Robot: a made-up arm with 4 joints.
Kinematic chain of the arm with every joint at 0, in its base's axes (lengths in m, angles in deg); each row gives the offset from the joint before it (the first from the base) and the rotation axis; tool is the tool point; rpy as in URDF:
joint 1: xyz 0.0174 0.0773 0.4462 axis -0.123 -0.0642 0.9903
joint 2: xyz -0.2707 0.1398 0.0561 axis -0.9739 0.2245 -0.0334
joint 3: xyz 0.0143 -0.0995 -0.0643 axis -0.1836 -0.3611 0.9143
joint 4: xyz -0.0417 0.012 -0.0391 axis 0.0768 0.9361 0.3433
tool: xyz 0.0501 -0.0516 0.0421 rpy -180 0 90
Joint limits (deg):
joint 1: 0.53..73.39
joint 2: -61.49..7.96
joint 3: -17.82..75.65
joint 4: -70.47..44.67
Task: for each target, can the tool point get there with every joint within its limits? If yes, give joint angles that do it. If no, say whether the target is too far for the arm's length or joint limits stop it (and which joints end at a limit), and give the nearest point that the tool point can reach.
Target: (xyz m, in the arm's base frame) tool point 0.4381 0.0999 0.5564
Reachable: no: joint limits stop it (at a limit: joint 1, joint 2, joint 3, joint 4) | nearest point -0.0120 -0.1817 0.4904 | short by 0.535 m
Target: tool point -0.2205 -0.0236 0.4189
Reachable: yes | joints 23.92 -15.81 36.05 -32.48
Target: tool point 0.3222 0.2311 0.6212
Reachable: no: joint limits stop it (at a limit: joint 1, joint 2, joint 4) | nearest point -0.1619 0.2483 0.4060 | short by 0.530 m
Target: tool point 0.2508 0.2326 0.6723
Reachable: no: joint limits stop it (at a limit: joint 1, joint 2, joint 3, joint 4) | nearest point -0.1647 0.2497 0.4115 | short by 0.491 m
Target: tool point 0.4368 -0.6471 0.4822
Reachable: no: too far | nearest point -0.0310 -0.2186 0.4855 | short by 0.634 m
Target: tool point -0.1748 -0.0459 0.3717
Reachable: yes | joints 53.17 -53.76 59.97 -17.08
